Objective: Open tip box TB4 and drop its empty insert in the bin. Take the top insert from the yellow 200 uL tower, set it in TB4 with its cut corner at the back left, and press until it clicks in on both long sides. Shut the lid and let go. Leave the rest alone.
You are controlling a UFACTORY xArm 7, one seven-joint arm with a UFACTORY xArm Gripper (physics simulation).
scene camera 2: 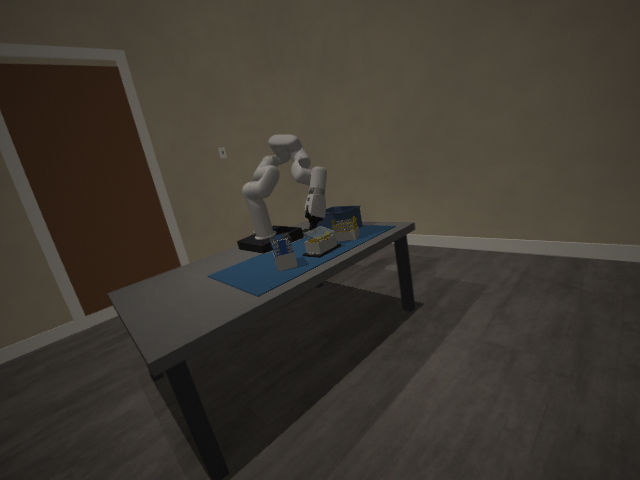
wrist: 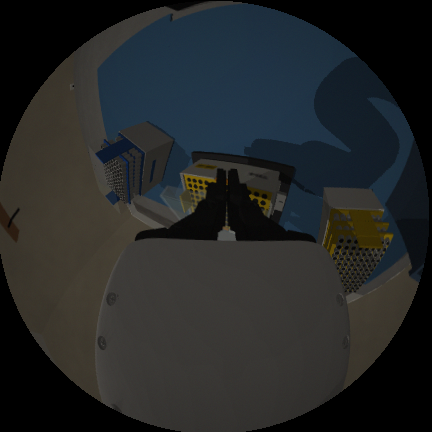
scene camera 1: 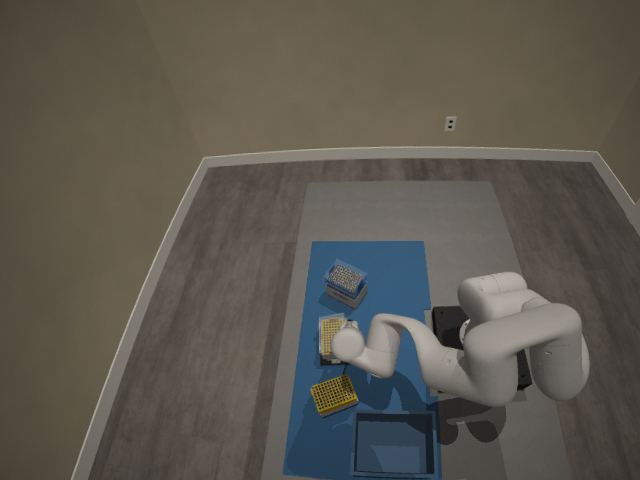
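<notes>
TB4 [scene camera 1: 330,338] [scene camera 2: 320,244] [wrist: 257,177] is a pale box with a yellow perforated insert [scene camera 1: 329,330] [wrist: 196,183] in it. Its clear lid [scene camera 2: 320,231] [wrist: 172,199] is raised, on the side away from the arm's base. My gripper [scene camera 2: 313,227] [wrist: 225,182] is shut and empty; its tips are over or beside the near long side of TB4, and contact cannot be told. The arm's wrist hides it in scene camera 1. The yellow tower [scene camera 1: 333,395] [scene camera 2: 345,228] [wrist: 357,250] stands beside TB4. Whether the insert sits level is unclear.
The open blue bin [scene camera 1: 354,444] [scene camera 2: 352,211] stands past the yellow tower, nearer the arm's base. A blue-and-white tower [scene camera 1: 346,281] [scene camera 2: 283,251] [wrist: 150,150] stands on TB4's other side. A dark holder [scene camera 2: 310,253] [wrist: 240,159] lies under TB4 on the blue mat [scene camera 1: 372,258].
</notes>
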